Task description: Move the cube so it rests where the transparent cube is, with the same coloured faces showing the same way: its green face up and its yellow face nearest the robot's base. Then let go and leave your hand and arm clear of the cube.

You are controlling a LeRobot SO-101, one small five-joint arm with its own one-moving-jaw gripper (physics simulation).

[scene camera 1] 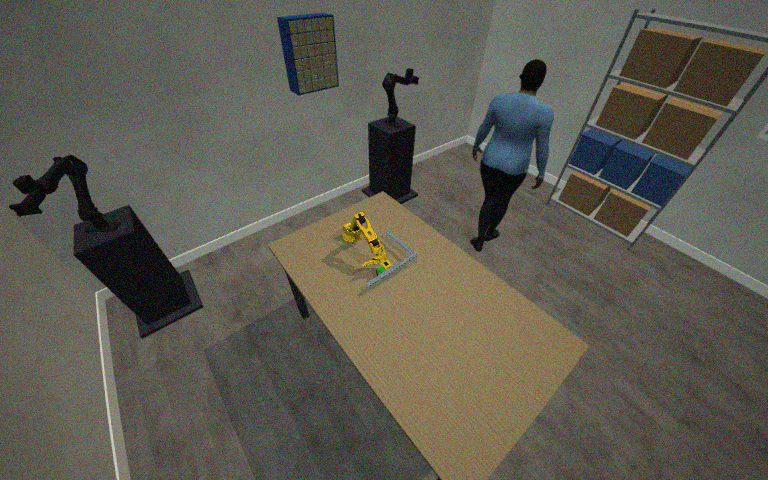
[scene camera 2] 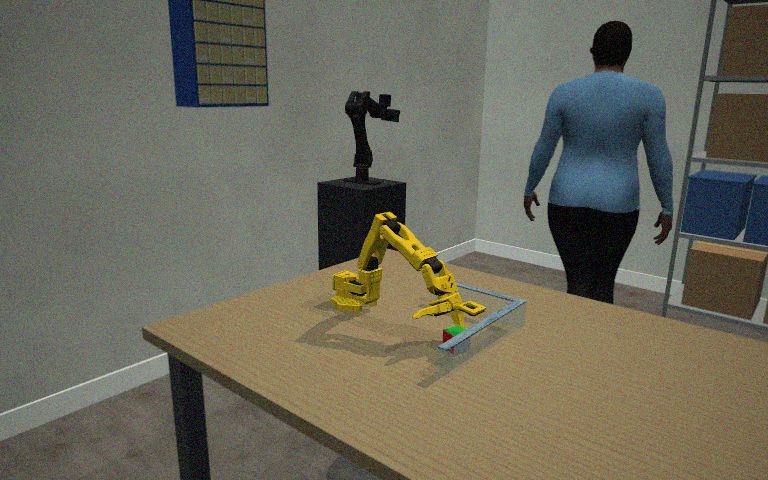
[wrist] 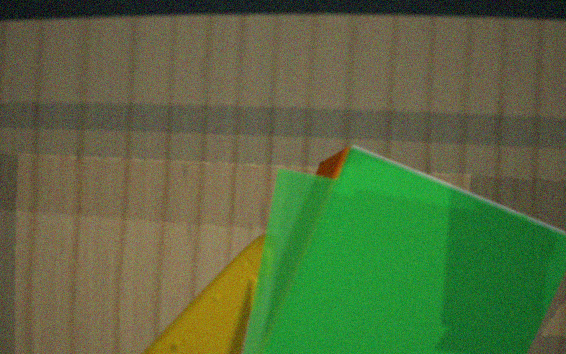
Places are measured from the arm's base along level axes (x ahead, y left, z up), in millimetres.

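Pixels of known places: hand at its tool point: (scene camera 1: pixel 384 271); arm's base at its link origin: (scene camera 1: pixel 354 239) (scene camera 2: pixel 360 305).
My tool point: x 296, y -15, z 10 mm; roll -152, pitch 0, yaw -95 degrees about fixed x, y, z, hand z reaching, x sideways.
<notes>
For each thing: its top centre in the pictures, then the offset to it from my tool point. Level surfaces: height alone.
- solid cube at its top centre: (wrist: pixel 417 305) (scene camera 2: pixel 456 330) (scene camera 1: pixel 380 270) dx +4, dy -26, dz +30 mm
- transparent cube at its top centre: (wrist: pixel 376 312) dx +2, dy -20, dz +30 mm
- wooden table at its surface level: dz -10 mm
The solid cube (scene camera 1: pixel 381 271) (scene camera 2: pixel 454 330) (wrist: pixel 395 260) stands on the table with green up, close inside one end of the low wall. A red side shows in scene view 2, and an orange sliver at its far left in the wrist view. The transparent cube (wrist: pixel 286 200) shows as a pale green strip along its left; the two overlap, and the solid one is turned by some degrees against it. My gripper (scene camera 1: pixel 376 265) (scene camera 2: pixel 437 321) is fully open and empty, low over the cube's base side. One jaw (wrist: pixel 215 305) shows in the wrist view, its tip beside the cubes. The yellow face is hidden.
A low see-through wall with a blue-grey top rail (scene camera 1: pixel 400 264) (scene camera 2: pixel 489 322) bends in an L around the far side of the cube and arm. The wooden table (scene camera 1: pixel 453 350) (scene camera 2: pixel 538 396) bears them. A person (scene camera 1: pixel 512 135) (scene camera 2: pixel 606 135) stands beyond the table.
</notes>
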